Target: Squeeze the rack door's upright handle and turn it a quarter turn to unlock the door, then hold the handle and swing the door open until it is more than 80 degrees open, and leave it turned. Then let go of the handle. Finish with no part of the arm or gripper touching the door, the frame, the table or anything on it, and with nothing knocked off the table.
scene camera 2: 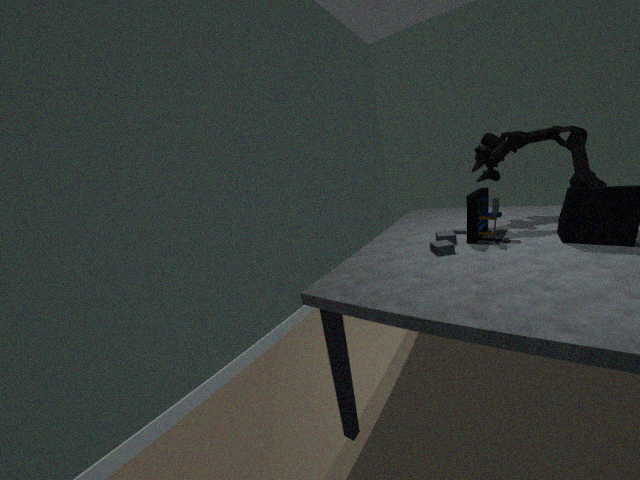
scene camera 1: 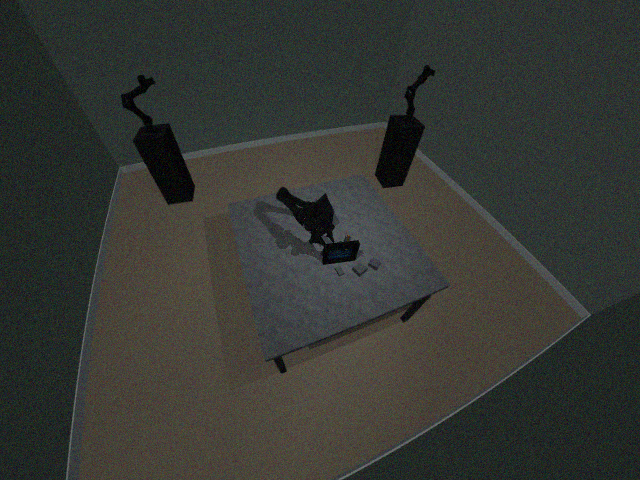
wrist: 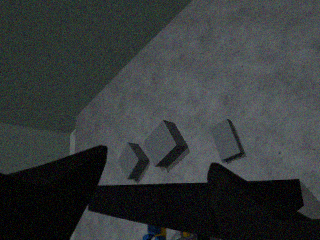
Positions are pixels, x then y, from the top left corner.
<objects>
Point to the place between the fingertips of my gripper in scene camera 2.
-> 474,176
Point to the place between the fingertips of my gripper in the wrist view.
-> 158,161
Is my gripper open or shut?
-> Open.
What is my gripper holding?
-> Nothing.
</objects>
